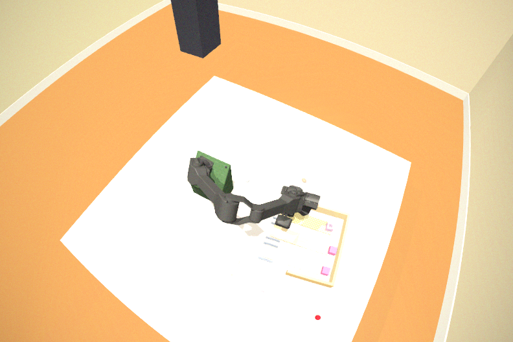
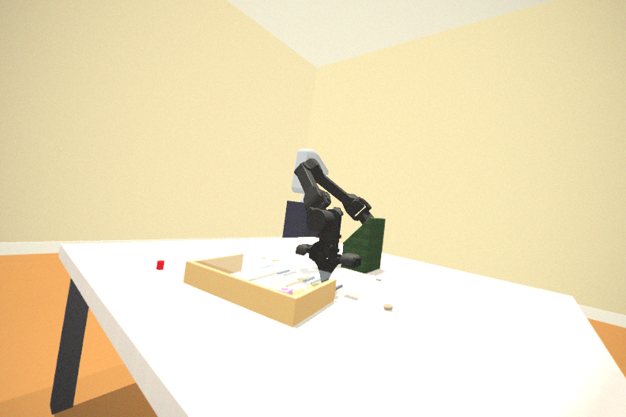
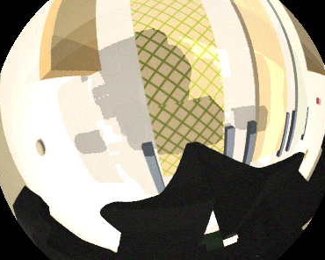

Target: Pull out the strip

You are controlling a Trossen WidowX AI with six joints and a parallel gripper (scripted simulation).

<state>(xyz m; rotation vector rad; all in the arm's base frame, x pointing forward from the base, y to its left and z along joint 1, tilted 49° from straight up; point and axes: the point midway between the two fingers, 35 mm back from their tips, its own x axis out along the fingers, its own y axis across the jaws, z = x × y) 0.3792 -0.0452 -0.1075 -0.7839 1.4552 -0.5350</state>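
Right now my gripper tip is 9 cm short of the hatched strip and 1 cm to the right of it. From my gripper tip the other things lie so: red marker: 34 cm to the right, 31 cm ahead, 1 cm above.
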